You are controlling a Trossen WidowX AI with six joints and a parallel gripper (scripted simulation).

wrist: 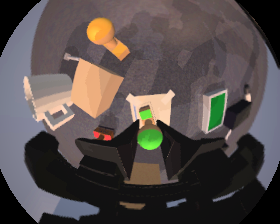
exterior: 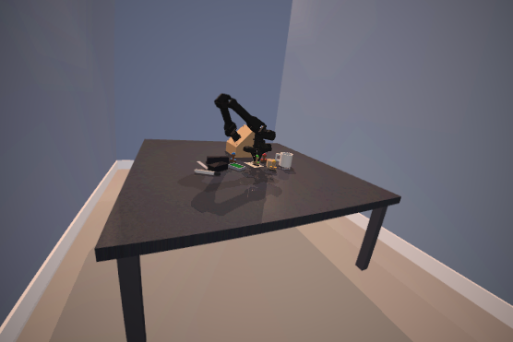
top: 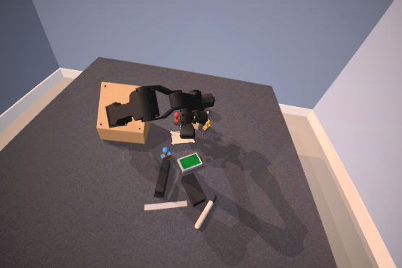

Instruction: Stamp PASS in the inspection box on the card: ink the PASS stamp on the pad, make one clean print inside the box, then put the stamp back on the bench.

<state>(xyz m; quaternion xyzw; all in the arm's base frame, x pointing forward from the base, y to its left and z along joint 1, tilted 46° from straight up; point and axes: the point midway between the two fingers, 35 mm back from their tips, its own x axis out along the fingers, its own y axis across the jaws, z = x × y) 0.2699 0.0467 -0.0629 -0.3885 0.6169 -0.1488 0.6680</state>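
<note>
My gripper tip is now 10 mm past the white card, 10 mm to the left of it and 30 mm above it. Also, from my gripper tip: cardboard box: 30 mm ahead, 90 mm to the left; red-knobbed stamp: 70 mm behind, 80 mm to the left, 10 mm below; green-knobbed stamp: right at my gripper tip.
</note>
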